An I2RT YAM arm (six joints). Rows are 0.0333 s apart.
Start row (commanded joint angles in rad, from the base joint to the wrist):
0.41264, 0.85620, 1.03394, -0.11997, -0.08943, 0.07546
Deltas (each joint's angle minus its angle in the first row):
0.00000, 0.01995, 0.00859, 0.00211, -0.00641, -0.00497
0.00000, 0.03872, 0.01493, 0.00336, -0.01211, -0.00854
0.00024, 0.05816, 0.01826, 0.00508, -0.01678, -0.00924
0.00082, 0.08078, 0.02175, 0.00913, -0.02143, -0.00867
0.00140, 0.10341, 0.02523, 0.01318, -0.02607, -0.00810
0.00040, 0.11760, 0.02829, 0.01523, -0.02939, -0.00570
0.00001, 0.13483, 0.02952, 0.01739, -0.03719, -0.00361
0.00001, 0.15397, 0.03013, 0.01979, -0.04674, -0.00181
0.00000, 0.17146, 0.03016, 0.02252, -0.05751, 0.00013
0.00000, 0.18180, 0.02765, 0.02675, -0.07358, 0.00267
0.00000, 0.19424, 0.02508, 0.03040, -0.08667, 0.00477
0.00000, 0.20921, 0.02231, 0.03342, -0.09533, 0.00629
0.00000, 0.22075, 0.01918, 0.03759, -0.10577, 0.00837
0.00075, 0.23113, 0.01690, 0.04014, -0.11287, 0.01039
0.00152, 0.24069, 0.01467, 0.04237, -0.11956, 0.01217
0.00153, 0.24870, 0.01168, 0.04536, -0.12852, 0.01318
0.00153, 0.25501, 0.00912, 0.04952, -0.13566, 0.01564
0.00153, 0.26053, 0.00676, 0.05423, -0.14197, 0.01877
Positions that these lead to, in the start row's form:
0.41264, 0.87615, 1.04253, -0.11786, -0.09584, 0.07049
0.41264, 0.89492, 1.04887, -0.11661, -0.10154, 0.06692
0.41288, 0.91436, 1.05220, -0.11489, -0.10621, 0.06622
0.41346, 0.93698, 1.05569, -0.11084, -0.11086, 0.06679
0.41404, 0.95961, 1.05917, -0.10679, -0.11550, 0.06736
0.41304, 0.97380, 1.06223, -0.10474, -0.11882, 0.06976
0.41265, 0.99103, 1.06346, -0.10258, -0.12662, 0.07185
0.41265, 1.01017, 1.06407, -0.10018, -0.13617, 0.07365
0.41264, 1.02766, 1.06410, -0.09745, -0.14694, 0.07559
0.41264, 1.03800, 1.06159, -0.09322, -0.16301, 0.07813
0.41264, 1.05044, 1.05902, -0.08957, -0.17610, 0.08023
0.41264, 1.06541, 1.05625, -0.08655, -0.18476, 0.08175
0.41264, 1.07695, 1.05312, -0.08238, -0.19520, 0.08383
0.41339, 1.08733, 1.05084, -0.07983, -0.20230, 0.08585
0.41416, 1.09689, 1.04861, -0.07760, -0.20899, 0.08763
0.41417, 1.10490, 1.04562, -0.07461, -0.21795, 0.08864
0.41417, 1.11121, 1.04306, -0.07045, -0.22509, 0.09110
0.41417, 1.11673, 1.04070, -0.06574, -0.23140, 0.09423

